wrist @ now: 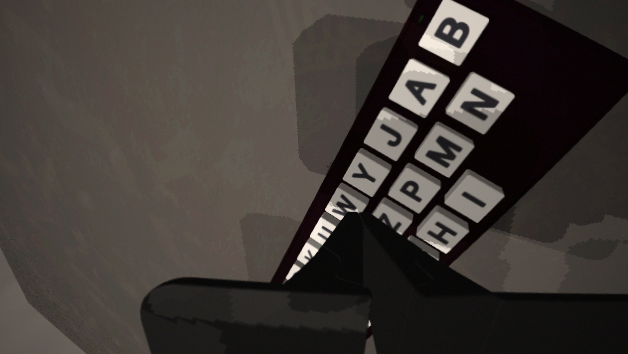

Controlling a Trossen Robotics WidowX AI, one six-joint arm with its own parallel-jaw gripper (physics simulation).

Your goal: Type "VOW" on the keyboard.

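Frame: origin at the arm's base, x ahead, y left, z up, level; metres.
Seen in the pictures: gripper, between the fingertips: [356, 223].
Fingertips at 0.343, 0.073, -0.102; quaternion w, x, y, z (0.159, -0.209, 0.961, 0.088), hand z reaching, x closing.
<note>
Offsets run from my fingertips to a thing's middle, as dx, dy, dz. Level surfaces: height alone.
The keyboard @[-0.011, +0.010, -0.015] [560, 65] is a dark, slanting board with white letter keys, running from the upper right to the lower middle of the wrist view. The W key @[+0.007, +0.002, -0.009] [344, 201] shows just above the fingertips, its lower edge partly covered by them. The V and O keys cannot be made out; the fingers hide that part of the board. My gripper [356, 223] is shut and empty, its tips over the board between the W key and the Z key @[-0.011, -0.003, -0.009] [392, 220]. Whether the tips touch a key cannot be told.
Keys B @[+0.008, -0.069, -0.009] [454, 32], A @[+0.008, -0.051, -0.009] [419, 89], J @[+0.007, -0.033, -0.009] [391, 135] and Y @[+0.007, -0.016, -0.009] [367, 173] run up the left row. N @[-0.010, -0.056, -0.009] [480, 103], M @[-0.010, -0.038, -0.009] [444, 149], P @[-0.010, -0.020, -0.009] [414, 188], I @[-0.028, -0.030, -0.009] [474, 196] and H @[-0.028, -0.012, -0.009] [443, 230] lie to the right. The brownish table @[dz -0.023] [150, 125] bears dark shadows.
</note>
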